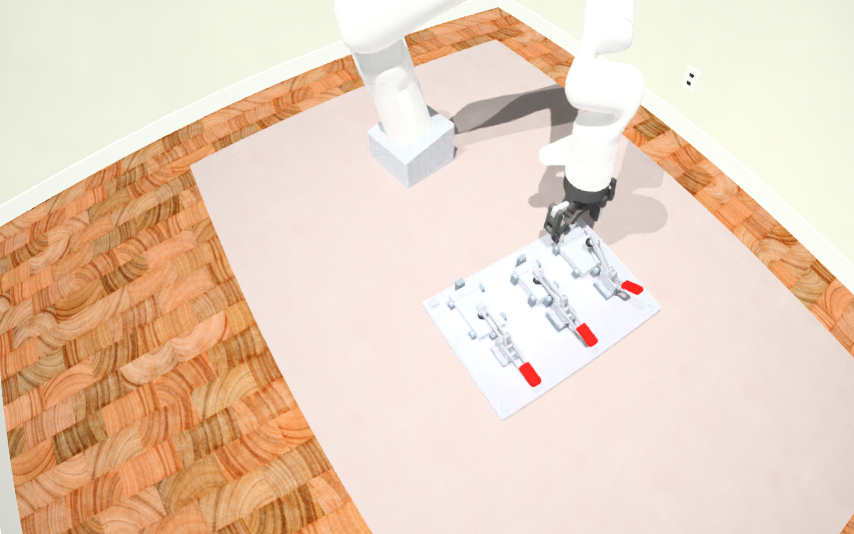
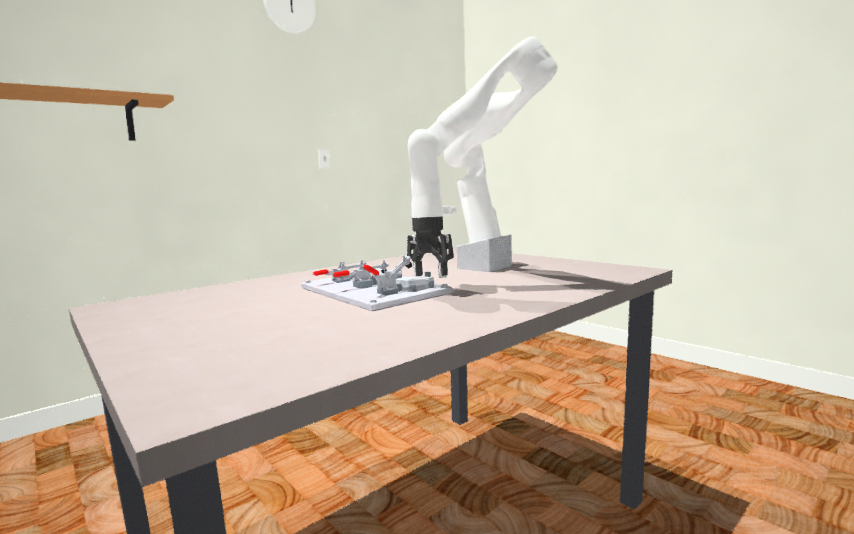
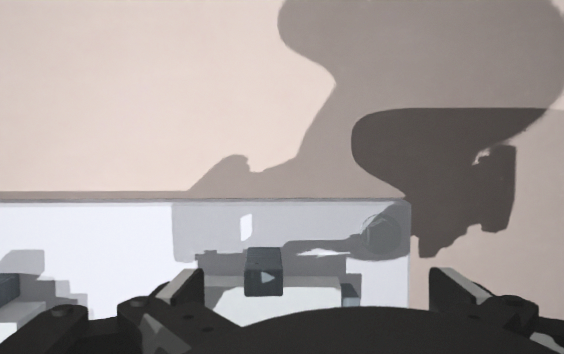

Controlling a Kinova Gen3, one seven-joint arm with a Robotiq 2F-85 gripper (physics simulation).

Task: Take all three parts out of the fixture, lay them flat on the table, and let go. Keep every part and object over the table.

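Where they show: gripper, fingertip midpoint: (image 1: 576, 229) (image 2: 430, 276) (image 3: 315, 293); arm's base at its link origin: (image 1: 408, 126) (image 2: 484, 240).
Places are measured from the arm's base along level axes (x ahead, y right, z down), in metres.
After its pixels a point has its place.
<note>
The pale fixture plate (image 1: 497, 393) @(x 0.520, y 0.105, z 0.071 m) (image 2: 343, 294) @(x 0.536, y -0.098, z 0.071 m) (image 3: 125, 230) @(x 0.320, y -0.091, z 0.071 m) lies on the table. The right part (image 1: 576, 256) @(x 0.382, y -0.136, z 0.048 m) (image 3: 305, 297) @(x 0.336, y -0.167, z 0.048 m), a flat pale plate, sits among grey blocks. The middle part (image 1: 532, 283) @(x 0.392, y -0.034, z 0.045 m) and left part (image 1: 469, 308) @(x 0.379, y 0.077, z 0.055 m) sit in their own nests. The right clamp's red handle (image 1: 632, 287) @(x 0.495, y -0.157, z 0.003 m) (image 2: 370, 270) @(x 0.500, y -0.171, z 0.010 m) is tilted, and its arm slants up. The middle handle (image 1: 586, 334) @(x 0.518, y -0.051, z 0.025 m) and left handle (image 1: 530, 374) @(x 0.527, y 0.057, z 0.035 m) lie low; whether their tips touch the parts is unclear. My gripper (image 1: 576, 227) @(x 0.334, y -0.171, z 0.048 m) (image 2: 431, 272) @(x 0.334, y -0.171, z 0.048 m) (image 3: 315, 293) @(x 0.334, y -0.171, z 0.048 m) is open and empty above the right nest's back end, fingers on either side.
A dark grey block (image 3: 263, 272) @(x 0.324, y -0.150, z 0.038 m) stands at the right part's back edge. The table (image 1: 352, 264) @(x 0.193, y 0.207, z 0.086 m) (image 2: 220, 340) @(x 0.840, y -0.223, z 0.086 m) extends around the fixture. The robot's base block (image 1: 412, 154) @(x 0.067, y 0.024, z 0.009 m) (image 2: 484, 253) @(x 0.054, y -0.059, z 0.031 m) stands behind it. The arm's shadow falls on the table behind and right of the plate.
</note>
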